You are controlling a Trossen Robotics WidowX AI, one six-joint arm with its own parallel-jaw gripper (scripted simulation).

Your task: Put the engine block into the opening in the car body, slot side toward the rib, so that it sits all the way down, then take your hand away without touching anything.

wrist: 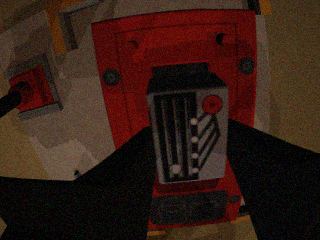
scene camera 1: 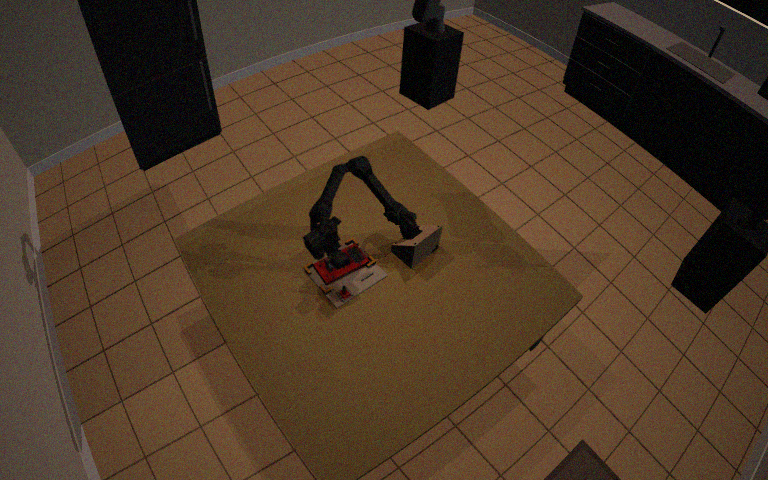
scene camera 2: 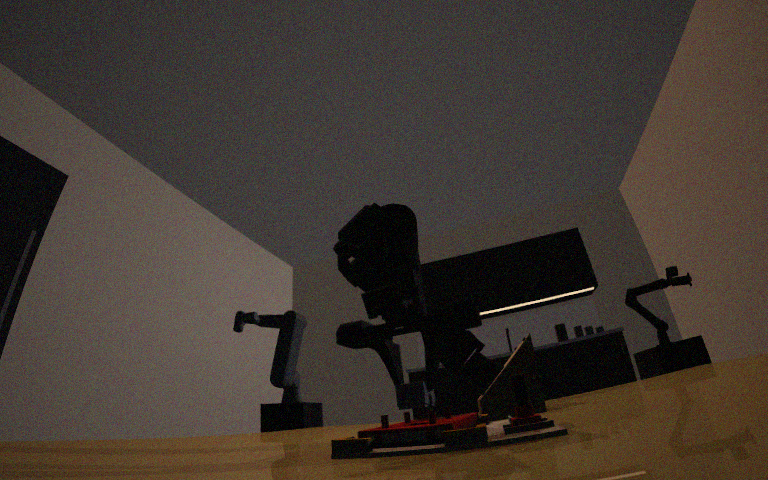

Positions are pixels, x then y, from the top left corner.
Scene:
gripper: holds an engine block [scene camera 2: 414,395]

